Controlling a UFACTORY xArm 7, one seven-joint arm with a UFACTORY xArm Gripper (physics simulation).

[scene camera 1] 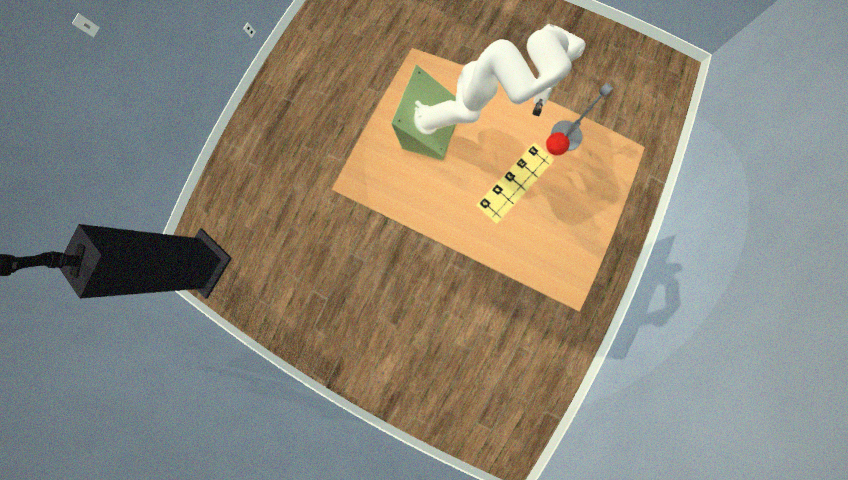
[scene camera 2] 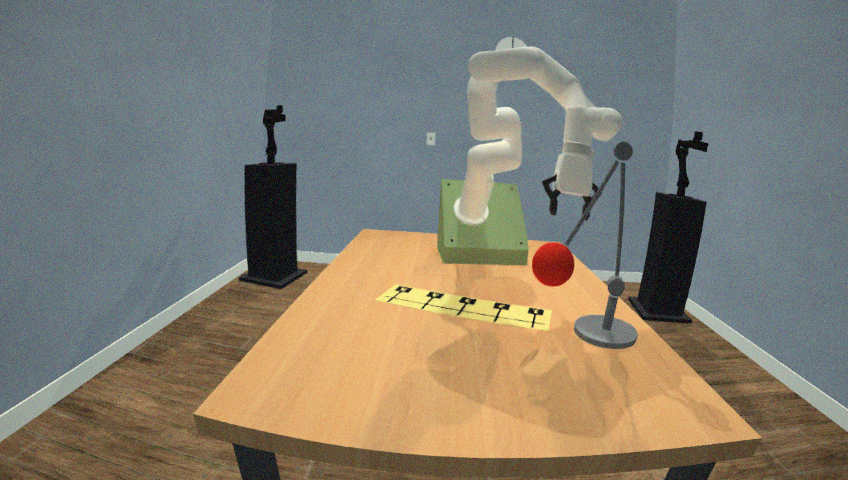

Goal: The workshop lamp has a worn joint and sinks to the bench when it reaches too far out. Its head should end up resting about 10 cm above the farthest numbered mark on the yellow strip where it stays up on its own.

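The workshop lamp has a grey round base near the table's side edge, by one end of the yellow strip. Its two thin rods meet at a high joint. The red ball head hangs above the table, near the strip's end closest to the base. The strip lies flat with several marks; their numbers are too small to read surely. My gripper is open and empty, pointing down, higher than the head and on its robot-base side. A lamp rod crosses before one finger in scene camera 2.
The green mounting block carries the arm at the back of the wooden table. The lamp's slanted rod and upright rod stand close beside the gripper. Black camera pedestals stand on the floor.
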